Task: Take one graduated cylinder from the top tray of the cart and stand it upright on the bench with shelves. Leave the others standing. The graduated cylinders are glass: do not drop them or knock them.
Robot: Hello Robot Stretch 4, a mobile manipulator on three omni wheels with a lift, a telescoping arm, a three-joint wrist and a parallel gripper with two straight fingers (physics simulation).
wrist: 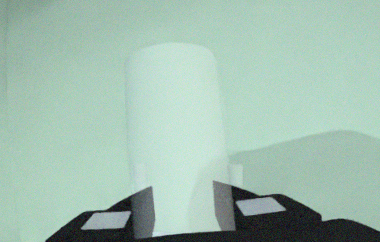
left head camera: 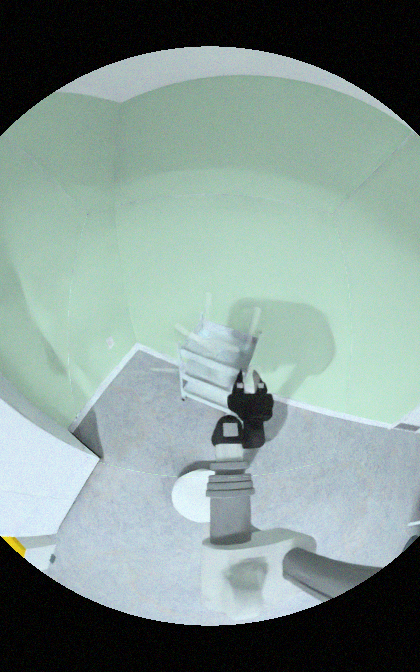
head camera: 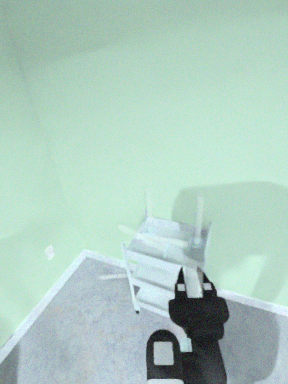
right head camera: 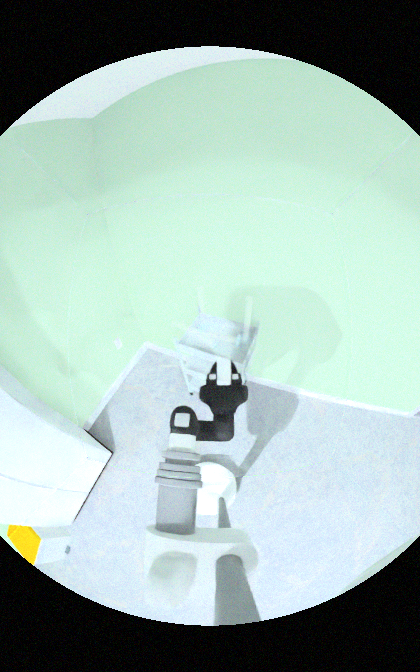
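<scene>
My gripper is shut on a pale, translucent graduated cylinder, whose upper part rises upright between the fingers in the wrist view; its lower end is hidden. The gripper is at the near right side of the white cart in the head view. On the cart's top tray, another graduated cylinder stands upright at the right. A faint upright shape shows at the back left; whether it is a cylinder is unclear. The bench with shelves cannot be made out.
A long pale bar crosses above or on the tray; I cannot tell what it is. Another sticks out left, lower down. Green walls stand behind. A large white surface is at the left, with a yellow object below.
</scene>
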